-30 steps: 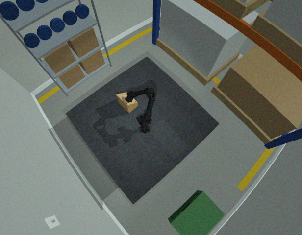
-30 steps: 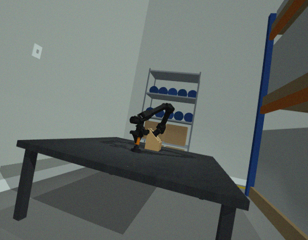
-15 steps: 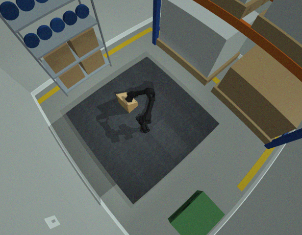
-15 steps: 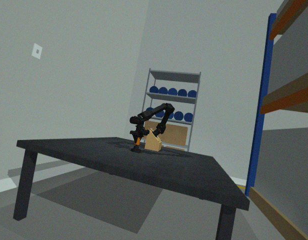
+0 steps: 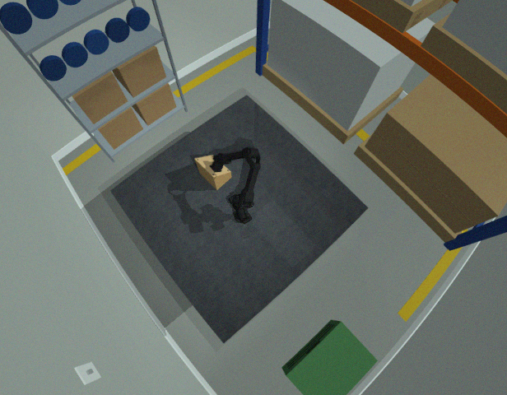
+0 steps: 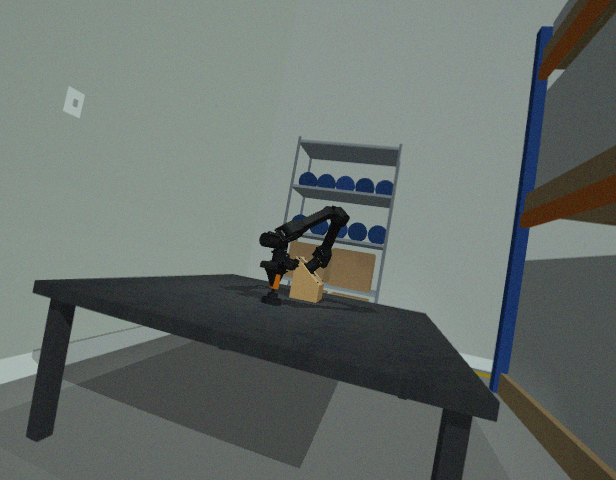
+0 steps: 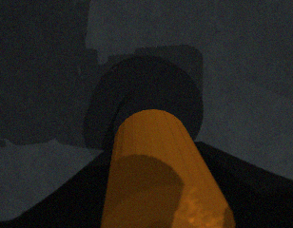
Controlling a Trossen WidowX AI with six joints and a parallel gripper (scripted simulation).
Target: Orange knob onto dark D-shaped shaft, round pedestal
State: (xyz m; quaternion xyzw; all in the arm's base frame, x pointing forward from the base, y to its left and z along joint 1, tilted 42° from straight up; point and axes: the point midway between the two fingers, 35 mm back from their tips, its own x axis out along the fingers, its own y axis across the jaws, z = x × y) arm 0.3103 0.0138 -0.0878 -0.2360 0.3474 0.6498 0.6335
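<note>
Now: the orange knob 20 mm above my gripper tip. Round my gripper tip: dark round pedestal 40 mm below.
</note>
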